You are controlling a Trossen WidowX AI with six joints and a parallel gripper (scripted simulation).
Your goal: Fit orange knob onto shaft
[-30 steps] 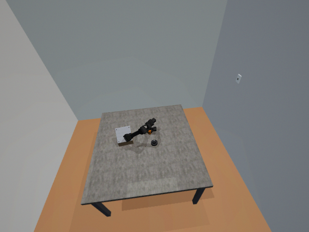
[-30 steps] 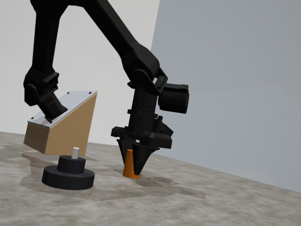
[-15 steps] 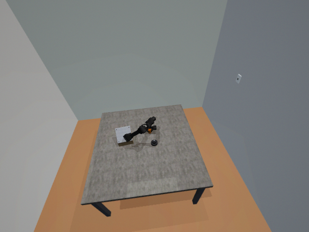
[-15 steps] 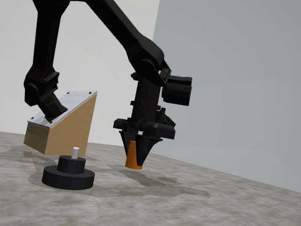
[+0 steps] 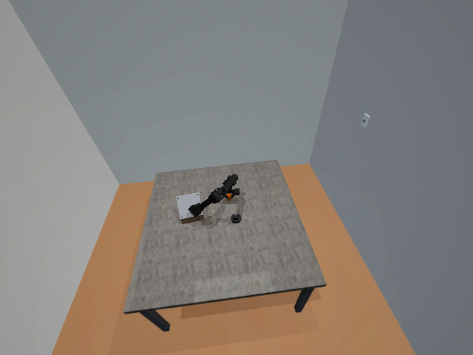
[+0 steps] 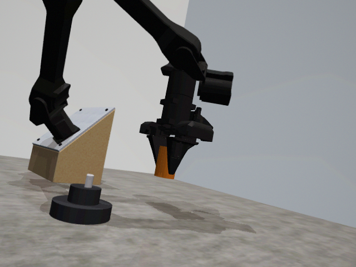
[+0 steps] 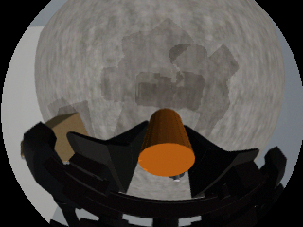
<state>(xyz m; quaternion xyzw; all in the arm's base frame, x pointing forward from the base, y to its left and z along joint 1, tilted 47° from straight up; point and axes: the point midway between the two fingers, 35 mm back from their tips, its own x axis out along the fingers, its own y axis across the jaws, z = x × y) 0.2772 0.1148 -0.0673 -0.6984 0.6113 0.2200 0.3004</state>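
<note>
Now: gripper tip 50 mm short of the round pedestal, 170 mm to the left of it and 40 mm above it. From my gripper tip the other things lie so: orange knob (30 mm above).
</note>
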